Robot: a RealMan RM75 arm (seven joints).
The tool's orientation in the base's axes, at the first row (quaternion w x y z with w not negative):
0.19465, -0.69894, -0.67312, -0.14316
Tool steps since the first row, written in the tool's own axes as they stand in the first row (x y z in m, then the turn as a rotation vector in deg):
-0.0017, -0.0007, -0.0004, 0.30, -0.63, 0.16
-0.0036, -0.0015, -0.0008, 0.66, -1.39, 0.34
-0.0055, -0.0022, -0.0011, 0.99, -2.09, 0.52
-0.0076, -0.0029, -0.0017, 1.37, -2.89, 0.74
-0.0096, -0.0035, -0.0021, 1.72, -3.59, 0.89
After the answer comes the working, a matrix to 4 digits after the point.
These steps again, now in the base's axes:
-0.0008, -0.0017, -0.0004, -0.62, 0.35, 0.05
-0.0016, -0.0035, -0.0008, -1.37, 0.77, 0.12
-0.0024, -0.0053, -0.0014, -2.06, 1.16, 0.16
-0.0032, -0.0075, -0.0018, -2.85, 1.61, 0.21
-0.0039, -0.0094, -0.0023, -3.54, 2.00, 0.29

The tool's axes in the first row as the columns of a matrix, in the base's axes (rounded; the answer above uses it unrounded):
0.0528, 0.9967, -0.0619
0.8852, -0.0180, 0.4648
0.4622, -0.0794, -0.8832

